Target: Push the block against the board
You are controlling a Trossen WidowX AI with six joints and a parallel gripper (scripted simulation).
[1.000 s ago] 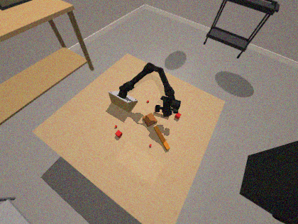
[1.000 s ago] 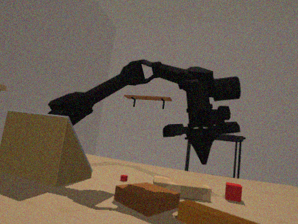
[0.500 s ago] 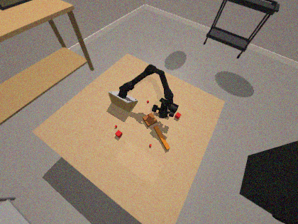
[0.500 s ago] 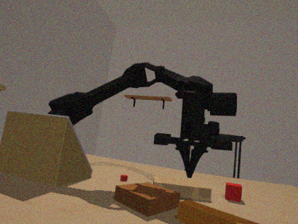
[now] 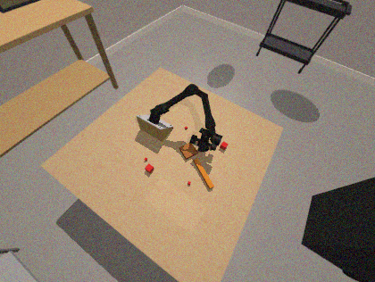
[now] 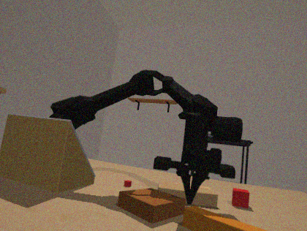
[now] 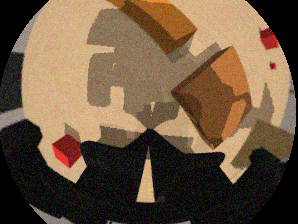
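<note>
Right now my gripper tip is 2 cm past the pale flat slab, 7 cm to the right of it and 1 cm below it. Round my gripper tip: brown square block (6 cm behind, 8 cm to the right, 1 cm above); orange board (11 cm ahead, 16 cm to the right, 1 cm above).
</note>
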